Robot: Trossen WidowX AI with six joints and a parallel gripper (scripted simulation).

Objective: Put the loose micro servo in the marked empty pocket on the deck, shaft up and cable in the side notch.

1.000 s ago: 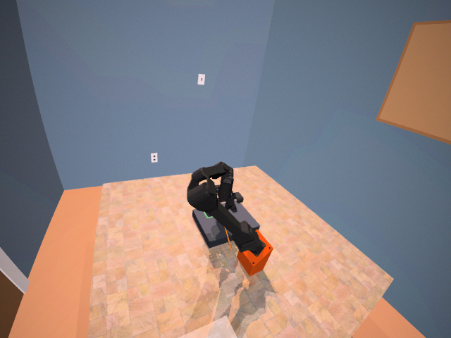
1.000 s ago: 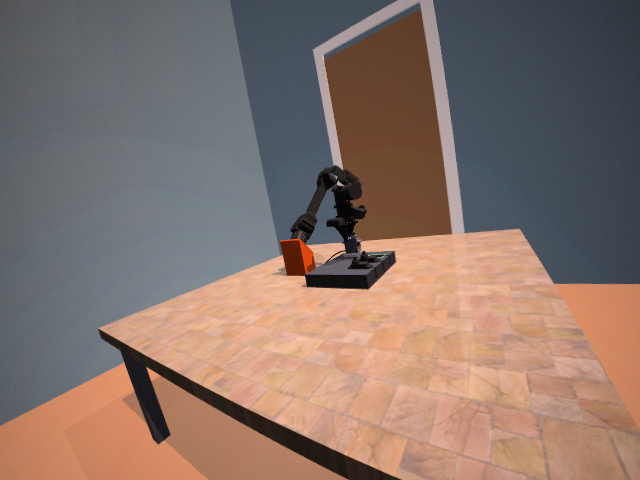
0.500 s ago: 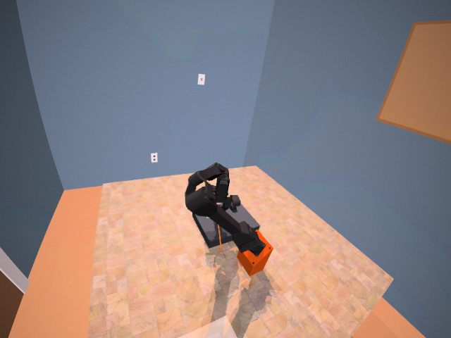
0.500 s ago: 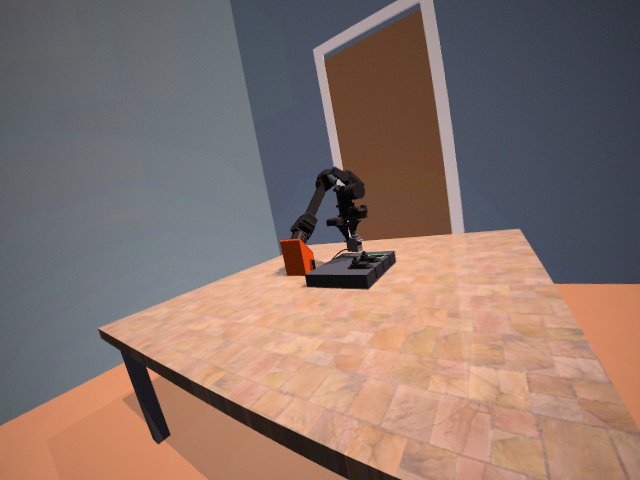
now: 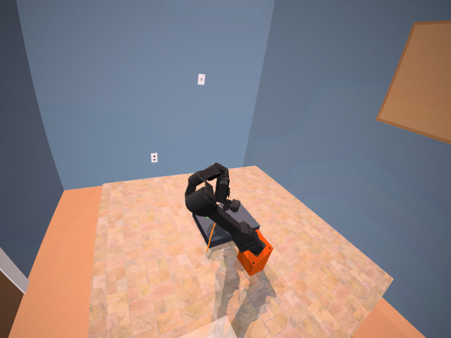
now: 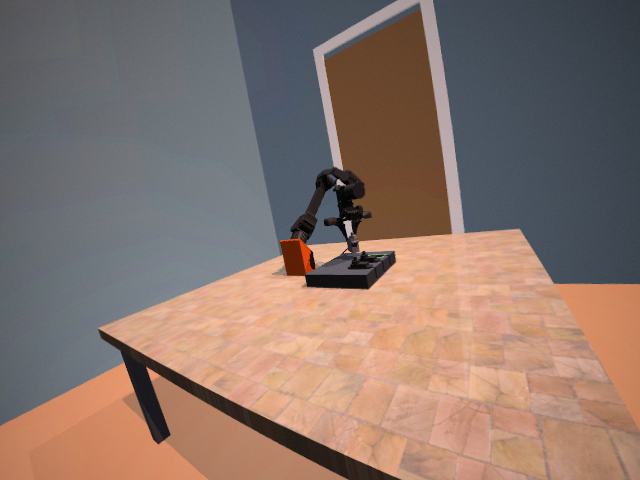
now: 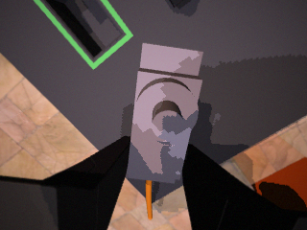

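Now: the dark deck 20 mm behind my gripper tip, 70 mm to the right of it and 100 mm below it.
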